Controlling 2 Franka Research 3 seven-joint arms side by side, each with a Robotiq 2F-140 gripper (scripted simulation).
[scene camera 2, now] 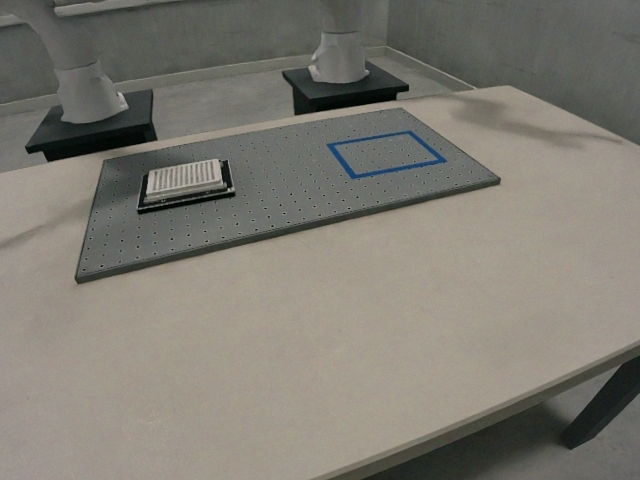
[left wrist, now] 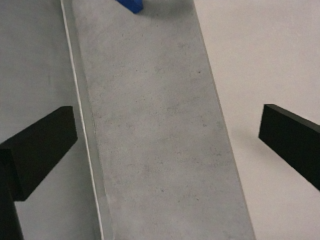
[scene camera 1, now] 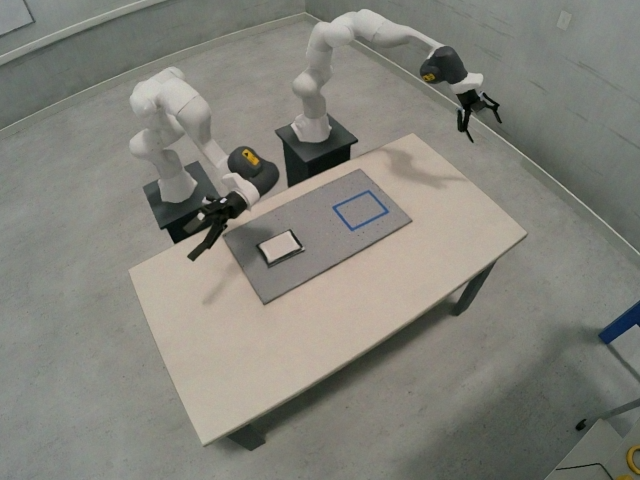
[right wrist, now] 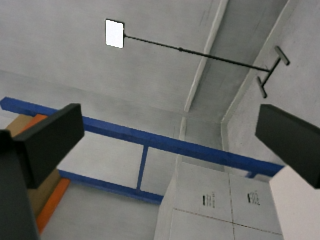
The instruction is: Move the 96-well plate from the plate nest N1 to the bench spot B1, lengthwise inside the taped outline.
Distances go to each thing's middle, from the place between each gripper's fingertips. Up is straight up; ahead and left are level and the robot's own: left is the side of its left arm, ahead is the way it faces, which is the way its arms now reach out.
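The white 96-well plate (scene camera 2: 174,181) is 13 cm behind my left hand (scene camera 1: 485,131), 91 cm to the right of it and 29 cm below it. There's a black plate nest (scene camera 2: 225,171) too, and from that same left hand it's some way behind, well to the right and a long way below.
My right gripper (scene camera 1: 188,245) is 300 mm to the right of the white 96-well plate, 110 mm past it and 360 mm above it. As for the black plate nest, counted from my right hand it's a long way below, well to the left and a good way behind. Going by its middle, the white 96-well plate is nearer to my right gripper than to my left hand.
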